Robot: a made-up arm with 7 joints.
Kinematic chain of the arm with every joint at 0, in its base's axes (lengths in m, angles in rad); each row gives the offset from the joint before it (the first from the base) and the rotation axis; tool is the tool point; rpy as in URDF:
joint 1: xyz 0 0 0.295 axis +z
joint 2: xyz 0 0 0 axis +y
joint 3: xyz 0 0 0.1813 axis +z
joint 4: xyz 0.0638 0 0 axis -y
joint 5: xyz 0.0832 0 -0.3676 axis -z
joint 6: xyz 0 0 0 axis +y
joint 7: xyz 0.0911 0 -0.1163 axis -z
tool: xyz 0 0 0 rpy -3.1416 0 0
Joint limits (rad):
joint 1: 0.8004..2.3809
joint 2: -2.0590..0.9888
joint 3: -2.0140..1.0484
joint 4: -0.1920..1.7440
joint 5: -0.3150..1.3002
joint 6: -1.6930..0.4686
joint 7: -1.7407..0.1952
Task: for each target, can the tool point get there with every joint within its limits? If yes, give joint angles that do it. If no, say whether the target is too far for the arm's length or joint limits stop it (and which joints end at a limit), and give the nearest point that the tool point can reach.
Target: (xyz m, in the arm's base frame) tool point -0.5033 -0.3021 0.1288
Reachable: no: joint limits stop it (at a limit: joint 1, joint 2, joint 3, joint 5) | nearest point -0.4763 -0.2359 0.1097 | short by 0.074 m
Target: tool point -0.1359 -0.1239 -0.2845
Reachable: no: joint limits stop it (at a limit: joint 1, joint 2) | nearest point -0.1387 -0.0725 -0.1467 | short by 0.147 m
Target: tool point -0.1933 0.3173 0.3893
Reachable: yes | joints 2.1832 -1.2021 0.0577 0.0209 0.5340 0.1510 -0.9992
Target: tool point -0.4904 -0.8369 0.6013
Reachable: no: too far | nearest point -0.3245 -0.5538 0.4977 | short by 0.344 m
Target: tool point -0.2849 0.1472 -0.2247
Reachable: no: joint limits stop it (at a limit: joint 1, joint 2) | nearest point -0.2701 0.1445 -0.1661 | short by 0.060 m
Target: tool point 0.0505 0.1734 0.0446
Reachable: yes | joints 1.4551 0.6249 0.2084 0.1145 0.7416 -1.3597 -0.6299
